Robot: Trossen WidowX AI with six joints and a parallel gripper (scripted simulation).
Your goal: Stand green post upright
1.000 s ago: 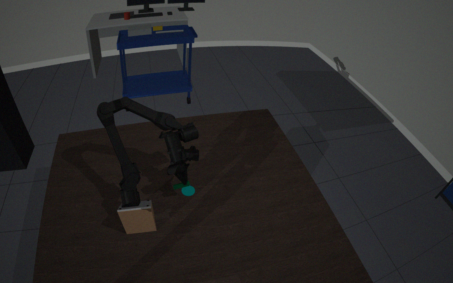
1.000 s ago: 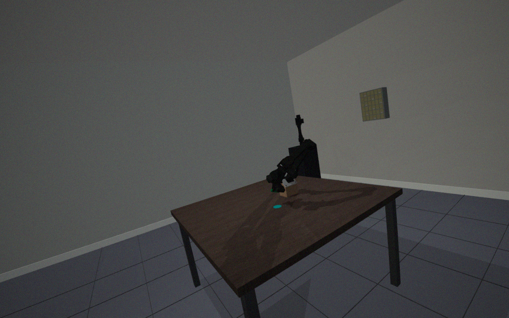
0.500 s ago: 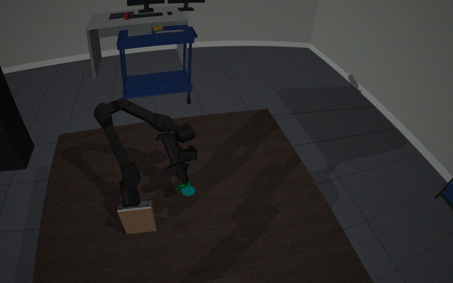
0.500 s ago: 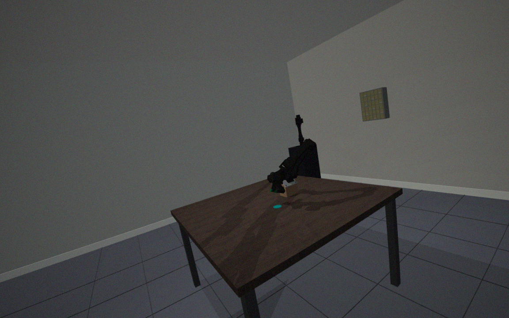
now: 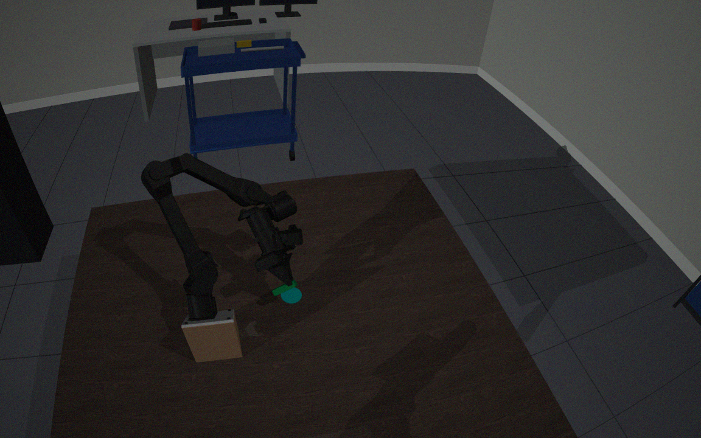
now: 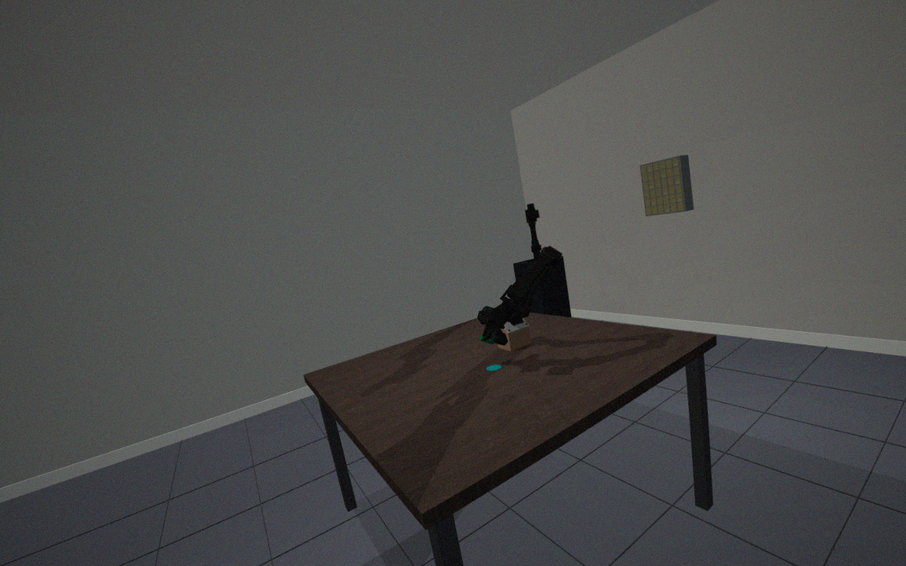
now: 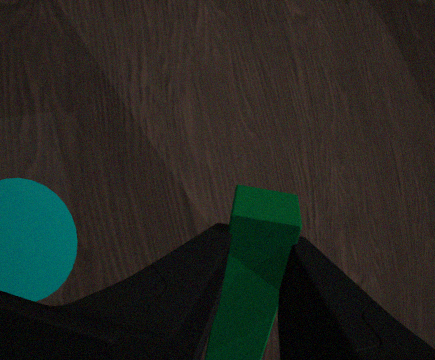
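The cyan circle lies 110 mm below my gripper tip, 50 mm to the left of it and 10 mm ahead of it. From my gripper tip the other things lie so: green post: 20 mm behind, 10 mm below.
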